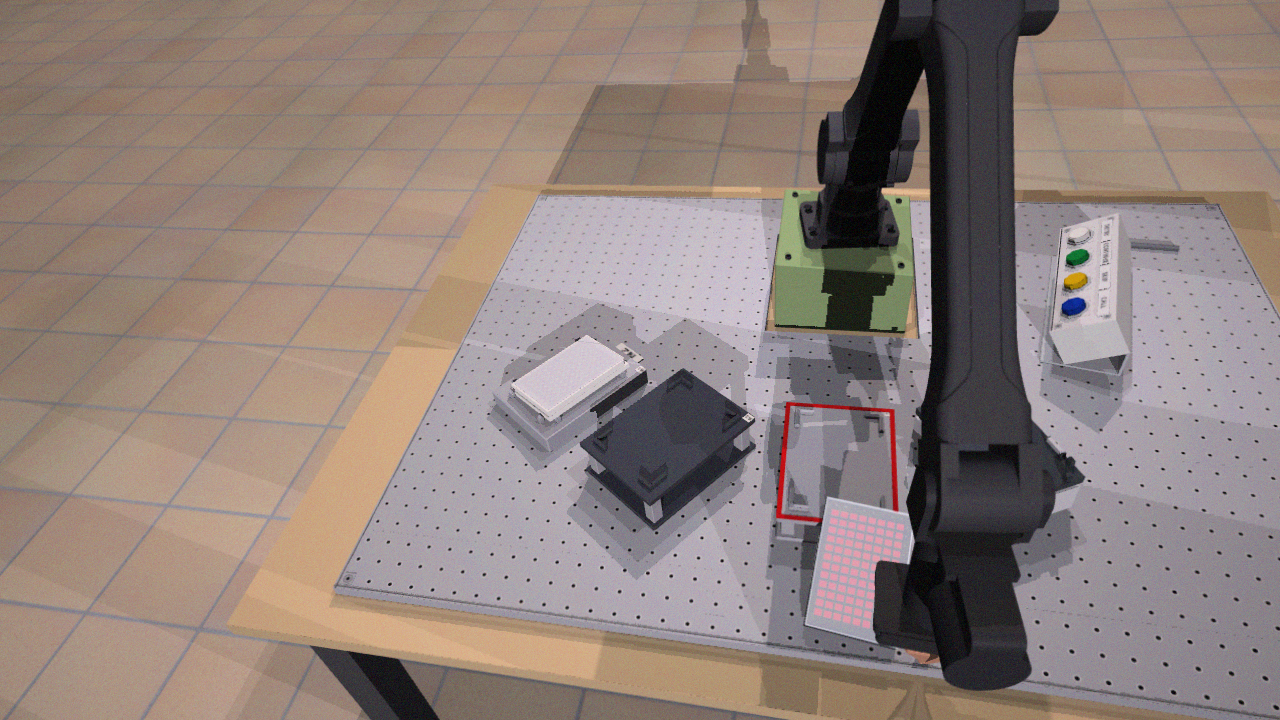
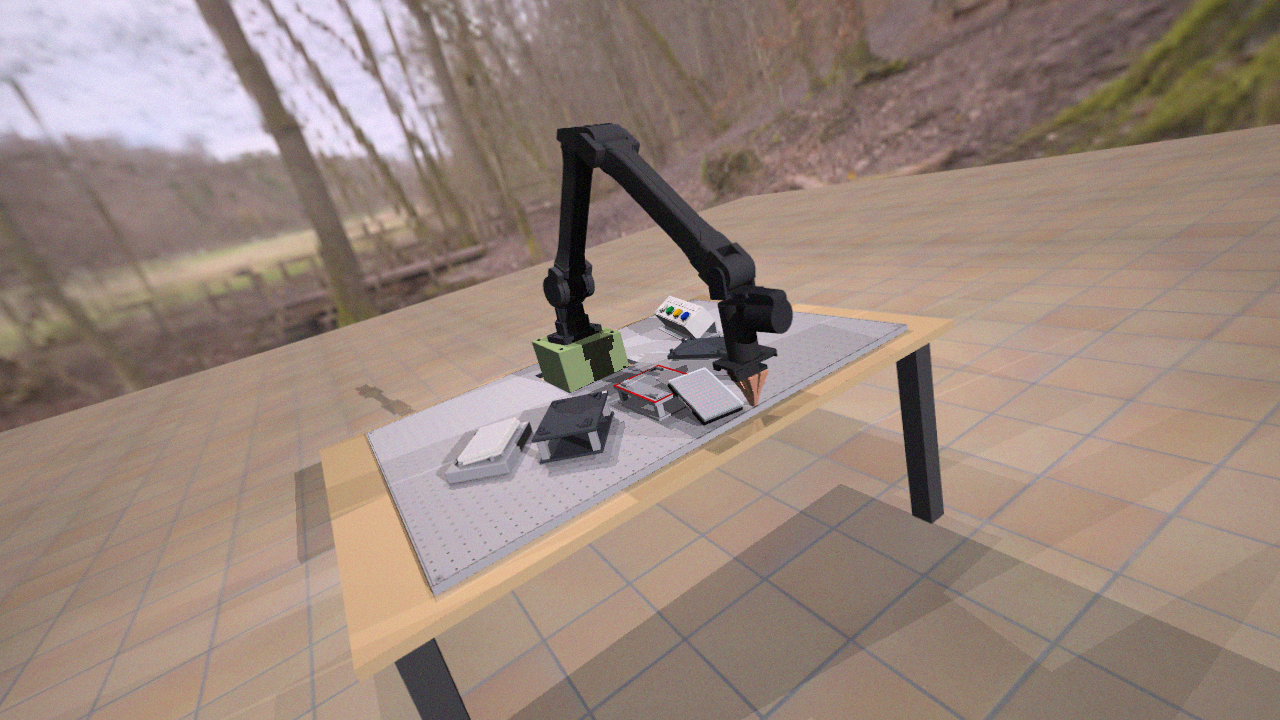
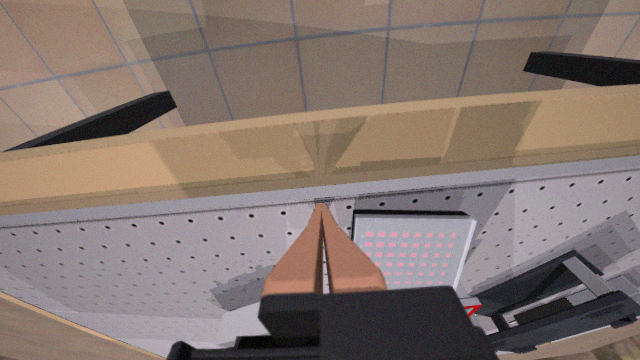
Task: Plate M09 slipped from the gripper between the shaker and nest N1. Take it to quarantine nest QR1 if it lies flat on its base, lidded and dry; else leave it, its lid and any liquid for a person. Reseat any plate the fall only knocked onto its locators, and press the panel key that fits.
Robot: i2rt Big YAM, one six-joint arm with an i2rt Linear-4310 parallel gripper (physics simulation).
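Frame: origin at the arm's base, x ahead, y left, z up, level; metres.
Seen in the pictures: gripper, fingertip midpoint: (image 1: 922, 657) (image 2: 753, 405) (image 3: 321, 208); arm's base, link origin: (image 1: 847, 228) (image 2: 575, 336).
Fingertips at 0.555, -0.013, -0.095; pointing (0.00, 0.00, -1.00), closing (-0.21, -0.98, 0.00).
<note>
Pixels of each thing's top centre, then the offset from my fingertips to it, as dx, dy, dz. "*": a spot on its surface instead.
- red-bordered nest, top centre: (image 1: 838, 457) (image 2: 656, 379) -0.201, -0.049, +0.047
- white plate, top centre: (image 1: 568, 369) (image 2: 487, 435) -0.363, -0.360, +0.047
- light base, top centre: (image 1: 567, 374) (image 2: 487, 441) (image 3: 592, 324) -0.366, -0.363, +0.035
- key panel, top centre: (image 1: 1101, 260) (image 2: 679, 302) -0.460, +0.305, +0.085
- dark holder, surface spot: (image 1: 1066, 470) * -0.165, +0.170, +0.056
A plate with pink wells (image 1: 854, 564) (image 2: 705, 395) (image 3: 410, 250) lies at the table's front, tilted, its inner end up against the red-bordered nest (image 1: 781, 465) (image 2: 637, 395). Its label does not show, and I cannot tell whether a lid is on. A white plate (image 1: 570, 376) (image 2: 487, 443) sits on a light base (image 1: 546, 431) (image 2: 478, 470) at the left; I cannot tell if it is fully seated. My gripper (image 1: 921, 658) (image 2: 753, 402) (image 3: 321, 208) is shut and empty, beside the pink-welled plate near the front edge. The key panel (image 1: 1087, 295) (image 2: 687, 316) has white, green, yellow and blue keys.
A dark two-tier stand (image 1: 671, 438) (image 2: 572, 419) (image 3: 560, 330) stands between the white plate and the red-bordered nest. Another dark holder (image 1: 1066, 470) (image 2: 696, 347) is partly hidden behind the arm. The green arm base (image 1: 841, 295) (image 2: 563, 362) stands at the back.
</note>
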